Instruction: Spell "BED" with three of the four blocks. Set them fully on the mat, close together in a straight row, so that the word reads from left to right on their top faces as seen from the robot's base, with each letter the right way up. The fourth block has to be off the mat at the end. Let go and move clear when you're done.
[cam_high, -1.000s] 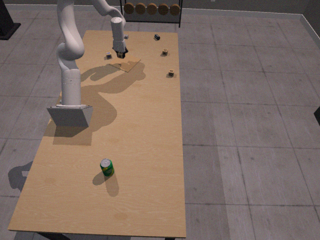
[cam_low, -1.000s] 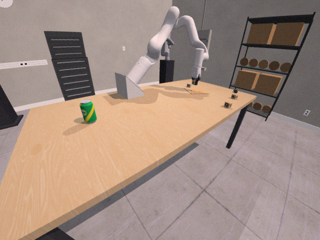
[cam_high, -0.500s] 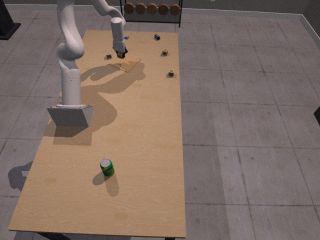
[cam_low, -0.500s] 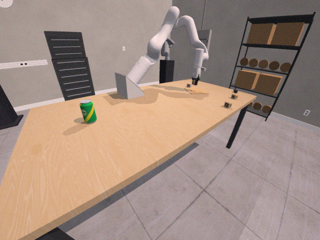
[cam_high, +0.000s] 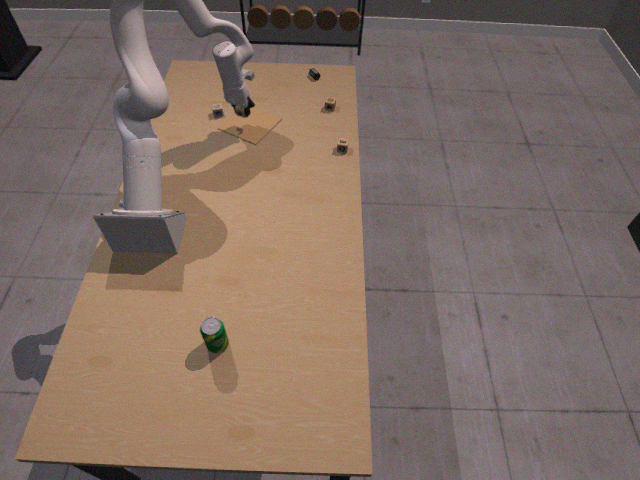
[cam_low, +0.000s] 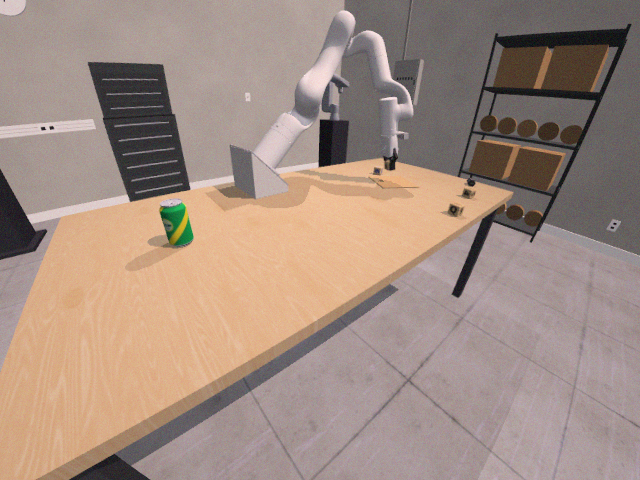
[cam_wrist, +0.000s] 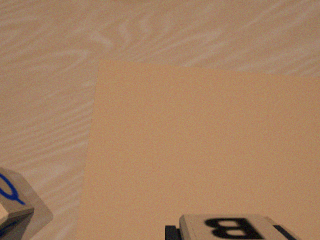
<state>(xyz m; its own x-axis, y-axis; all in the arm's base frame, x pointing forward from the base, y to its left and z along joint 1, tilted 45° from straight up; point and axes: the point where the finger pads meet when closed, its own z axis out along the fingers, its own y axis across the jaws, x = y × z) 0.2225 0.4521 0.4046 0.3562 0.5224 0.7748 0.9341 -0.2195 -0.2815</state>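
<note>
Right now the tan mat is 80 mm below my hand, 20 mm to the left of it and 20 mm ahead of it. Also, from my hand: green can 1000 mm to the right, 90 mm ahead, 20 mm below; then wooden letter block 360 mm ahead, 170 mm to the left, 60 mm below; then small dark object 410 mm to the left, 270 mm ahead, 70 mm below.
</note>
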